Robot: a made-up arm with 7 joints.
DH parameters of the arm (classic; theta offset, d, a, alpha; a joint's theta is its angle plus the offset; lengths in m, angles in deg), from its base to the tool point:
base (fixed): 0 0.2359 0.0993 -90
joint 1: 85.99 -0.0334 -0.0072 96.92
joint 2: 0 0.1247 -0.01 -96.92
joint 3: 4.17 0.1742 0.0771 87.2
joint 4: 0 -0.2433 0.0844 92.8
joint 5: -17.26 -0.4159 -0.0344 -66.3
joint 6: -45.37 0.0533 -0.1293 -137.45
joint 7: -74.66 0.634 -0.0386 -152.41
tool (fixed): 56.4 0.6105 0 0
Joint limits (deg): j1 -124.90..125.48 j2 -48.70..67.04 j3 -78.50..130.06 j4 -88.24..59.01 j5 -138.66..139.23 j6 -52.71..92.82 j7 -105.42..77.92
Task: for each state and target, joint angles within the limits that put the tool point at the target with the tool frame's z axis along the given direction. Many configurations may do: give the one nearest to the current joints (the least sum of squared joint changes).
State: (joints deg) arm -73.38 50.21 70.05 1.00 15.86 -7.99 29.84
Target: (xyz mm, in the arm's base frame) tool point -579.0 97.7 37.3 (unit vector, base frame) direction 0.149 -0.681 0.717
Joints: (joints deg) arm -80.00 48.06 60.90 -11.49 30.75 -23.14 36.60
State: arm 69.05 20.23 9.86 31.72 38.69 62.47 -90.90
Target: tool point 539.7 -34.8 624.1 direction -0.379 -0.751 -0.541
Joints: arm 84.63 24.85 -2.57 59.01 88.87 90.32 -103.03
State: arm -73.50 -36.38 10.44 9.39 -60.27 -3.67 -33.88
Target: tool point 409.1 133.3 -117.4 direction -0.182 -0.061 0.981
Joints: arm -60.11 -48.70 -7.44 -25.37 -35.71 -48.31 -6.26
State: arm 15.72 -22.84 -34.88 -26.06 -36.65 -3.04 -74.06
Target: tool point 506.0 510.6 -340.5 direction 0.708 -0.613 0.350
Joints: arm 12.12 -9.52 -56.87 -15.55 -29.76 4.68 -104.14
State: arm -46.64 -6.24 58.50 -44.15 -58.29 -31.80 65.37
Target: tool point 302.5 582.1 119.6 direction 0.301 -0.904 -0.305
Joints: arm -43.07 -25.44 82.03 -9.27 -74.49 -20.93 53.97
